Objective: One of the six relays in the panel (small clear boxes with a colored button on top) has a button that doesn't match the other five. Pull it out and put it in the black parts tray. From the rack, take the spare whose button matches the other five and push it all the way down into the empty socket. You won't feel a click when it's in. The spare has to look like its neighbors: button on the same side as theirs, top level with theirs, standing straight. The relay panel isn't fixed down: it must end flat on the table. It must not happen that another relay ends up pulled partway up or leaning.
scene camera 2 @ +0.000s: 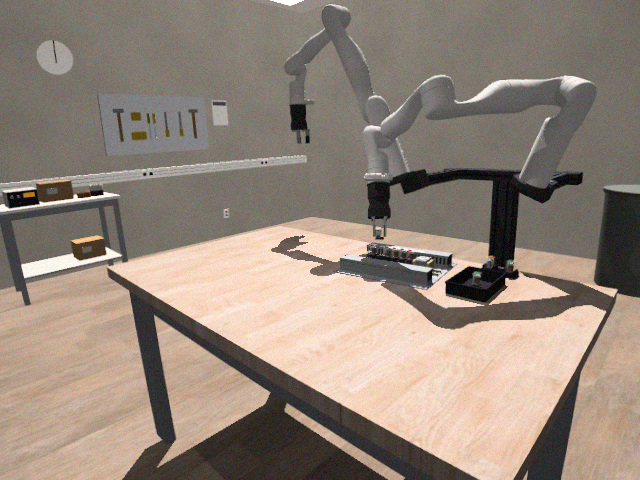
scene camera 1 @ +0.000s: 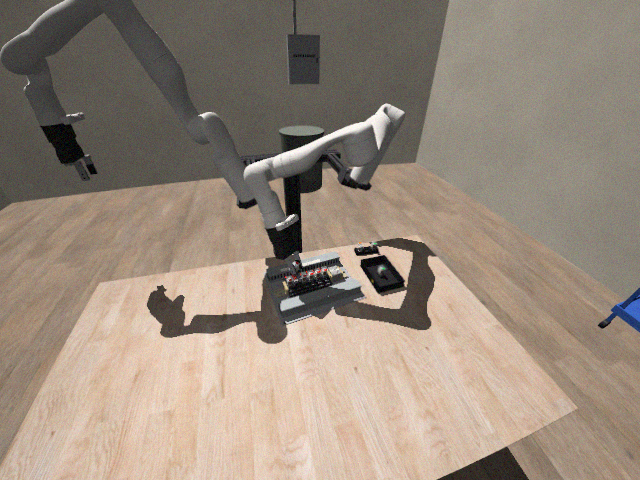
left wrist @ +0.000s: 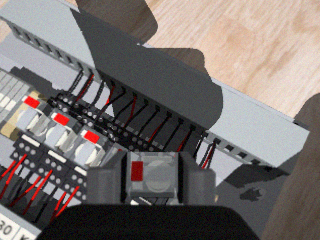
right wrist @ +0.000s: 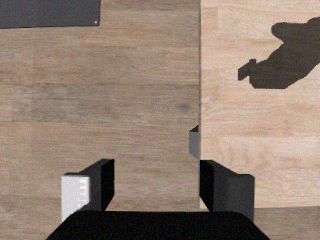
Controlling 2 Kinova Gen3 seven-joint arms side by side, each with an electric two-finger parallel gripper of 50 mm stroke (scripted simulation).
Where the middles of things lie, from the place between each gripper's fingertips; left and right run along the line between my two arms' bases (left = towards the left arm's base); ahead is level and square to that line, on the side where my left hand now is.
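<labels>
From my left hand (scene camera 2: 379, 236): relay panel (scene camera 1: 313, 298) 6 cm to the left, 9 cm below; black parts tray (scene camera 2: 452, 286) 4 cm ahead, 34 cm to the left, 10 cm below.
My right gripper (scene camera 1: 90, 177): 35 cm short of the relay panel, 69 cm to the right of it, 40 cm above it. Black parts tray from my right hand: 40 cm ahead, 96 cm to the left, 41 cm below. By its middle, the relay panel is nearer to my left hand than to my right gripper.
</labels>
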